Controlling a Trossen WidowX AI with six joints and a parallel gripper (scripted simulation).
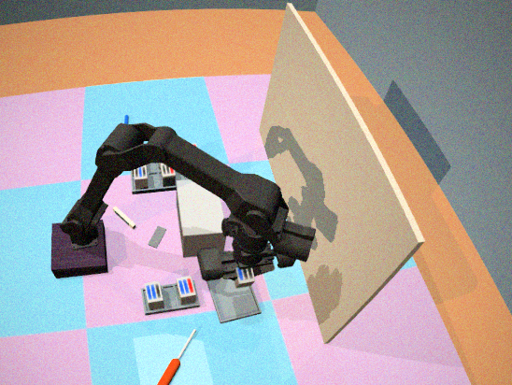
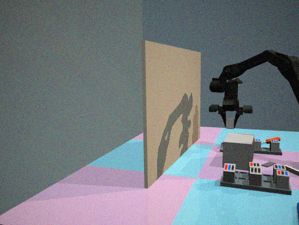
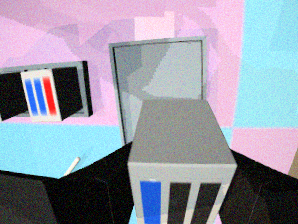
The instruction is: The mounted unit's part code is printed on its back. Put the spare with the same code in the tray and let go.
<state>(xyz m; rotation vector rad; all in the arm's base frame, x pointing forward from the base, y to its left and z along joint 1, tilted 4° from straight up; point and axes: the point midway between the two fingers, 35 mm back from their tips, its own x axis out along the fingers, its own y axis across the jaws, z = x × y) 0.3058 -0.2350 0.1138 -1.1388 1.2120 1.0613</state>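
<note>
Right now the grey tray is 1 cm behind my gripper tip, 1 cm to the left of it and 9 cm below it. From my gripper tip the other things lie so: mounted unit 2 cm behind, 21 cm to the left, 5 cm below; then tall board 21 cm ahead, 16 cm to the left, 13 cm above; then rack 15 cm behind, 4 cm to the left, 9 cm below.
</note>
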